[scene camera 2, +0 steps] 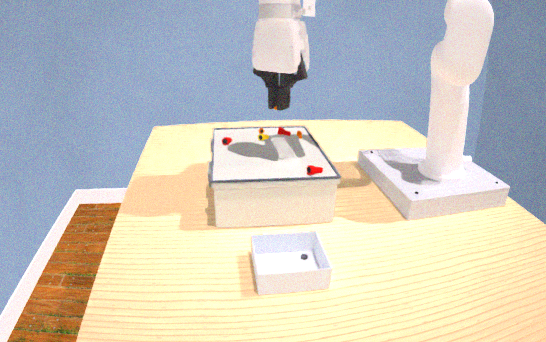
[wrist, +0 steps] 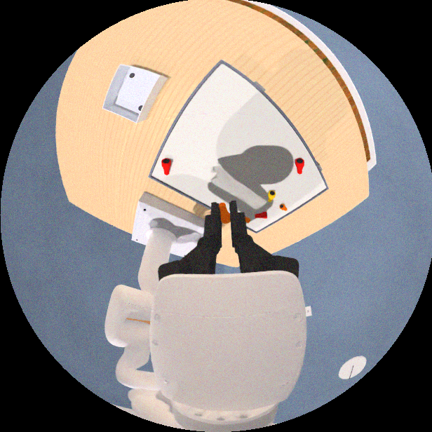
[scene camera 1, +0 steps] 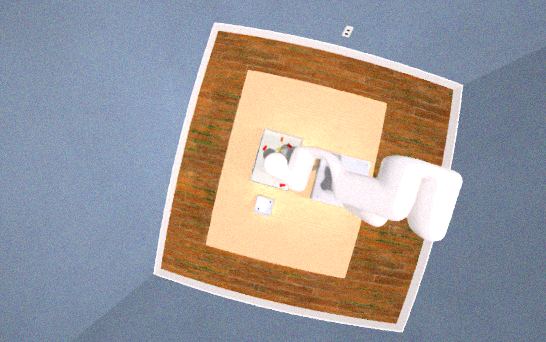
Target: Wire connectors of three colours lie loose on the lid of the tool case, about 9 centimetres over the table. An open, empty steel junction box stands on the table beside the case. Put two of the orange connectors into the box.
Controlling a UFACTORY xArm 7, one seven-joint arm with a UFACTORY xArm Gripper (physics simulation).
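Frame: origin at the arm's base, x ahead, y right, z down, level; millimetres.
Seen in the pictures: gripper, fingertip midpoint: [scene camera 2: 278,108]; arm's base at its link origin: [scene camera 2: 441,172].
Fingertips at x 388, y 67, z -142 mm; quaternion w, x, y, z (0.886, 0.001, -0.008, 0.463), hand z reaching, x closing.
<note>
Offsets run from my fingertips to a thing's middle. "pt": to the spot under its first point.
My gripper [scene camera 2: 278,107] [wrist: 224,210] is shut on an orange connector @(dx +1, dy -1, dz -5 mm) [scene camera 2: 275,107] [wrist: 224,214] and holds it well above the lid @(pt dx +36, dy -40, dz +96 mm) [scene camera 2: 265,167] [wrist: 210,110] of the tool case. Two other orange connectors lie on the lid near its back edge: one @(dx -13, dy +160, dz +92 mm) [scene camera 2: 261,130] [wrist: 283,206] beside the yellow connector @(dx -5, dy +109, dz +90 mm) [scene camera 2: 263,137] [wrist: 271,194], one @(dx -87, dy +107, dz +92 mm) [scene camera 2: 299,134] [wrist: 247,220] at the back right in scene camera 2, partly hidden by a finger in the wrist view. The steel junction box @(dx +57, dy -229, dz +167 mm) [scene camera 1: 264,205] [scene camera 2: 292,287] [wrist: 134,95] stands open and empty on the table beside the case. The arm hides the gripper in scene camera 1.
Three red connectors lie on the lid: one at the left [scene camera 2: 226,141] [wrist: 299,165], one at the back @(pt dx -57, dy +125, dz +87 mm) [scene camera 2: 284,131] [wrist: 261,215], one at the front right corner @(pt dx -33, dy -97, dz +86 mm) [scene camera 2: 314,170] [wrist: 166,165]. The arm's base plate [scene camera 2: 455,202] stands right of the case in scene camera 2.
</note>
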